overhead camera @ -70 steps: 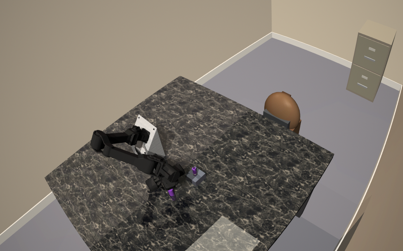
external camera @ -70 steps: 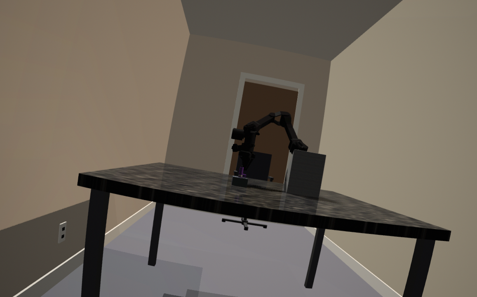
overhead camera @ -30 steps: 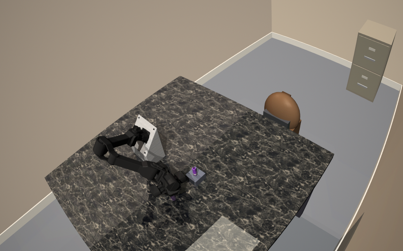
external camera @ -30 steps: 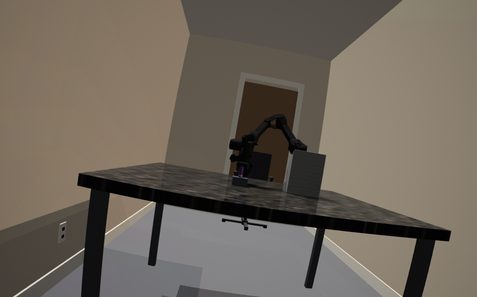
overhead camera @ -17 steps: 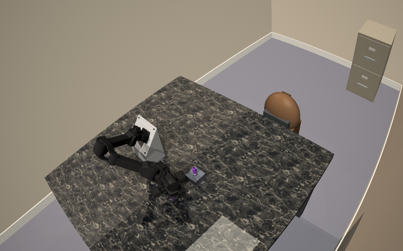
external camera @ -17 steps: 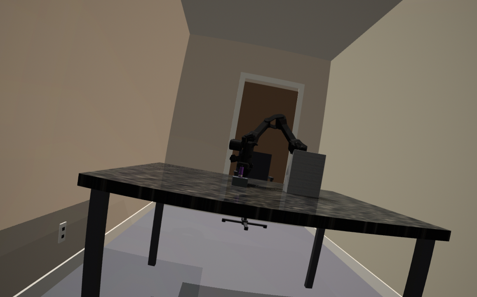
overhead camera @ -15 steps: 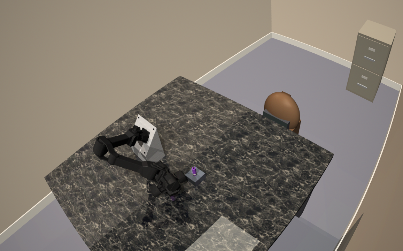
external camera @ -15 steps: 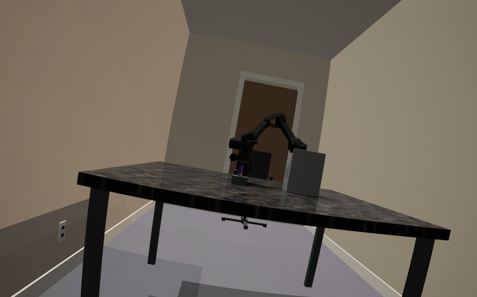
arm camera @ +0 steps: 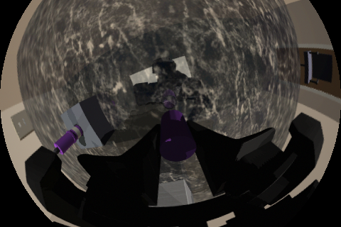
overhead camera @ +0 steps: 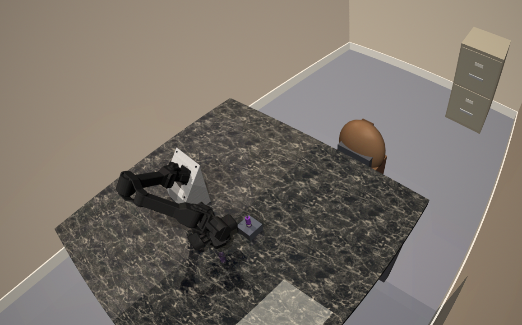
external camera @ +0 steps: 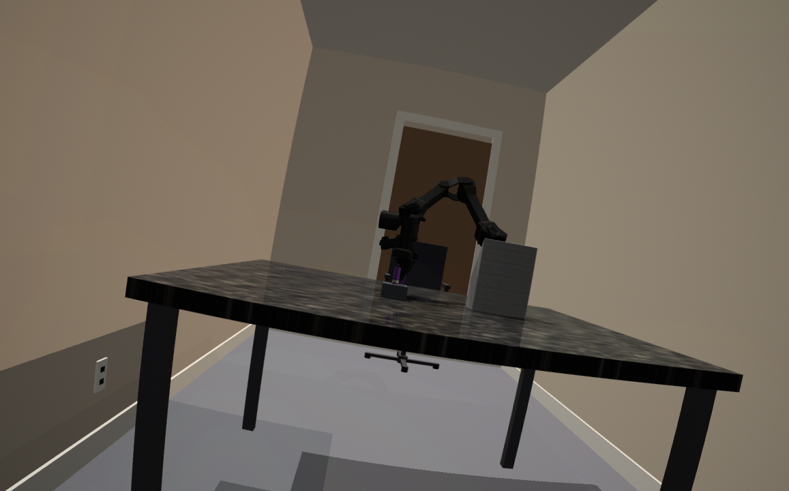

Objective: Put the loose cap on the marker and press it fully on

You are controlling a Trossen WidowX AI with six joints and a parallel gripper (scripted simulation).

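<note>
The holder block lies 15 cm to the left of my gripper tip, 3 cm below it and 3 cm ahead of it. Round my gripper tip: purple cap: 1 cm above.
</note>
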